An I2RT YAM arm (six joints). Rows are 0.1 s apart.
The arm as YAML. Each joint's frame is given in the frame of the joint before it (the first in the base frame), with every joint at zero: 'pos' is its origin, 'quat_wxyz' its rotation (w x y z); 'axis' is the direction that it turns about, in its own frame. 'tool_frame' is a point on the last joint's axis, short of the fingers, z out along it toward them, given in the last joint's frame.
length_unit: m
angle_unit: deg
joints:
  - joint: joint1
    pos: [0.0, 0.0, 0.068]
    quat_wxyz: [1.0, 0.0, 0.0, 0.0]
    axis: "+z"
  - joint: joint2
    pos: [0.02, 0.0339, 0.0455]
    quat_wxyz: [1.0, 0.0, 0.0, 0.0]
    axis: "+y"
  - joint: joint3
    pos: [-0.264, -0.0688, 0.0]
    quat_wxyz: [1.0, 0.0, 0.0, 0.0]
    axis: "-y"
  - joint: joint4
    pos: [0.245, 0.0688, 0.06]
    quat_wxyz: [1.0, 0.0, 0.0, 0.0]
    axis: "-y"
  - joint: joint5
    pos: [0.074, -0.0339, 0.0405]
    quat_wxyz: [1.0, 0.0, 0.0, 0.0]
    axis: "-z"
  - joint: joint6
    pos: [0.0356, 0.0, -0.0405]
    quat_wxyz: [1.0, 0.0, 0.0, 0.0]
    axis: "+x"
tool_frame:
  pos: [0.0, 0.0, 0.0]
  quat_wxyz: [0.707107, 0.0, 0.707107, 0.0]
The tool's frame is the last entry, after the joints.
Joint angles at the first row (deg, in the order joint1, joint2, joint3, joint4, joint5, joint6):
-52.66 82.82 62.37 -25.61 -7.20 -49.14
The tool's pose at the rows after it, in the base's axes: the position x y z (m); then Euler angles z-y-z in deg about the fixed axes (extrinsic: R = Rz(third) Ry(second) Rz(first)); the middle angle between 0 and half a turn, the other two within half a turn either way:
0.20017 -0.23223 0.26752 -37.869 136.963 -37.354
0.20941 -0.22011 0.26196 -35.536 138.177 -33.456
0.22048 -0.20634 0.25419 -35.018 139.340 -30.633
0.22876 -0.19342 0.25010 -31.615 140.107 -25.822
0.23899 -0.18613 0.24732 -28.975 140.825 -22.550
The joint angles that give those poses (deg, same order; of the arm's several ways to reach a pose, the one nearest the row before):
-50.25 81.77 61.98 -27.90 -8.76 -47.37
-47.51 81.68 61.01 -28.37 -9.32 -46.11
-44.13 81.81 59.66 -27.98 -8.75 -45.34
-41.39 81.73 58.91 -28.34 -9.91 -43.68
-39.13 82.83 59.44 -28.62 -10.38 -41.97

